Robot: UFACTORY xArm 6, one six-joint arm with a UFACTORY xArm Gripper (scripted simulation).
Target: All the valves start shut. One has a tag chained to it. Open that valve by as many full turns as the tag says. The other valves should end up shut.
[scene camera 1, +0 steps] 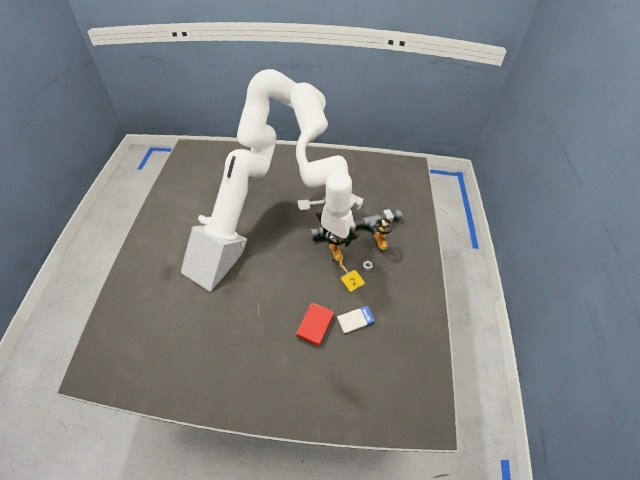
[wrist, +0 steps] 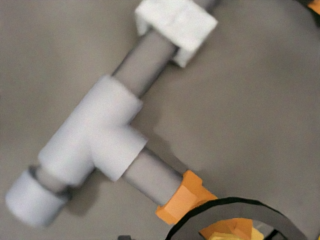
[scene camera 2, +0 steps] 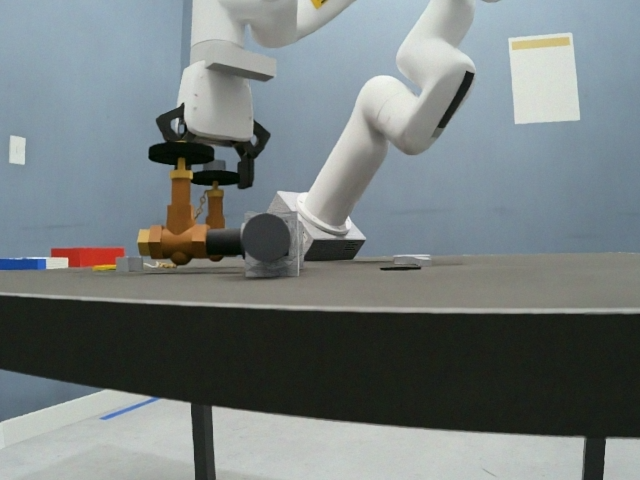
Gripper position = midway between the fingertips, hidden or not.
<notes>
I see my gripper [scene camera 2: 215, 185] and a red block [scene camera 2: 77, 257].
The red block shows as well in scene camera 1 [scene camera 1: 317, 319]. My gripper also shows in scene camera 1 [scene camera 1: 336, 238]. The wrist view misses the red block: it is out of frame.
</notes>
